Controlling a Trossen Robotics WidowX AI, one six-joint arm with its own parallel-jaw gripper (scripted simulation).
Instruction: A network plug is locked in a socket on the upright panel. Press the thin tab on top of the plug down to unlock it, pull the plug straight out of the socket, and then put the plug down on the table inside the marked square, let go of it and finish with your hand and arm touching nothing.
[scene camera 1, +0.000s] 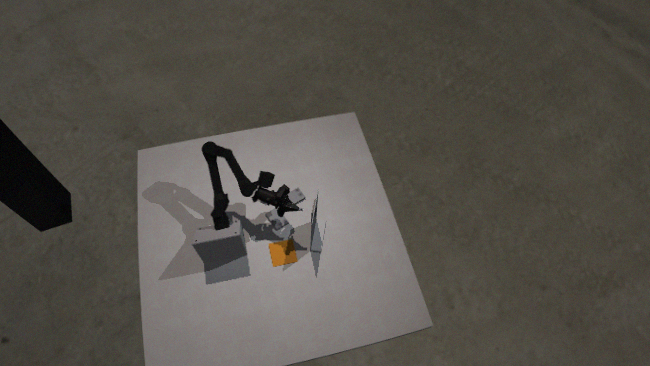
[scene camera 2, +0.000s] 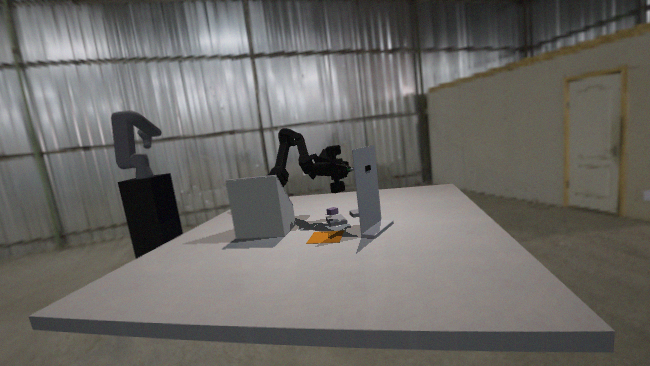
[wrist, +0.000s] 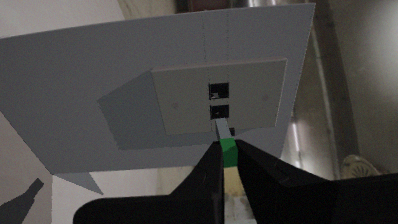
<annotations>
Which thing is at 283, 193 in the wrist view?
The gripper.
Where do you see a grey upright panel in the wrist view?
142, 93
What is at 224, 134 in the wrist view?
A plug.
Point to the gripper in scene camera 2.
At 350, 169
</annotations>
